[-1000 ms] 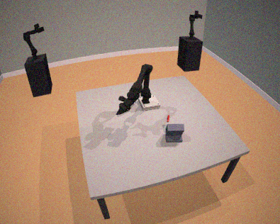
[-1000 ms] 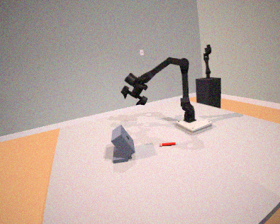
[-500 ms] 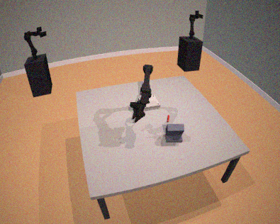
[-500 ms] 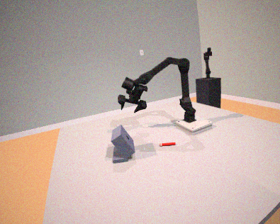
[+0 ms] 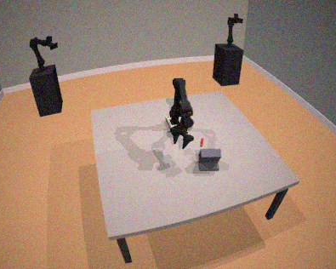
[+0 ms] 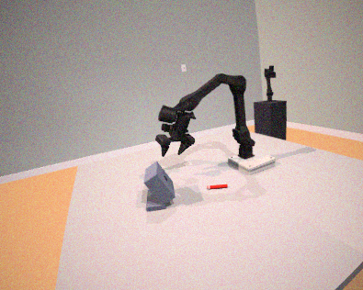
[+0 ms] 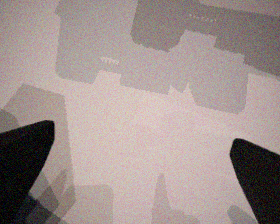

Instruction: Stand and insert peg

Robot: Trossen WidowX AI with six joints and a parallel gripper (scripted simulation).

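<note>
The red peg is 9 cm behind my gripper tip, 21 cm to the left of it and 10 cm below it. Round my gripper tip: grey sloped panel 12 cm ahead, 18 cm to the left, 3 cm below.
</note>
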